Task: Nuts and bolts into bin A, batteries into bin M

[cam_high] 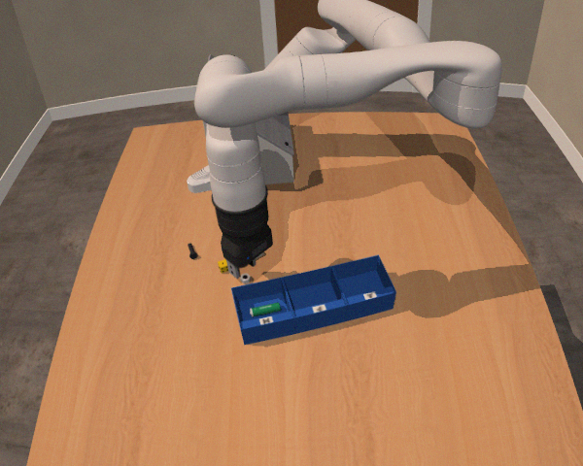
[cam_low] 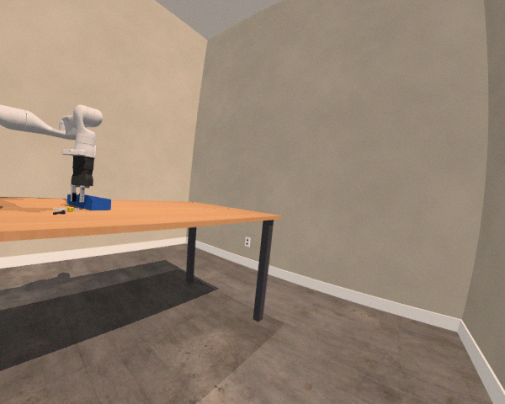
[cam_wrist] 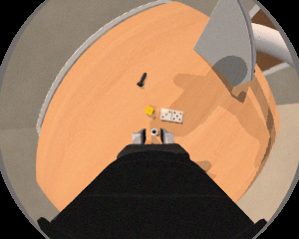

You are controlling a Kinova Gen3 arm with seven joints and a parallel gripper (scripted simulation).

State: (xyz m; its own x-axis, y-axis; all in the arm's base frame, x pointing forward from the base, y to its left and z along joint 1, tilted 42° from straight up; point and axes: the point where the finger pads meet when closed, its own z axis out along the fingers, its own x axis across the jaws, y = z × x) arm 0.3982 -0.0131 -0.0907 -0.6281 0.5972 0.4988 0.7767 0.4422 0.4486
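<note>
Now: the silver nut 5 cm below my hand. Round my hand: yellow die (4 cm to the right, 4 cm below, 3 cm behind); green battery (8 cm ahead, 4 cm below, 3 cm to the left); white domino (5 cm below, 5 cm behind, 1 cm to the left).
</note>
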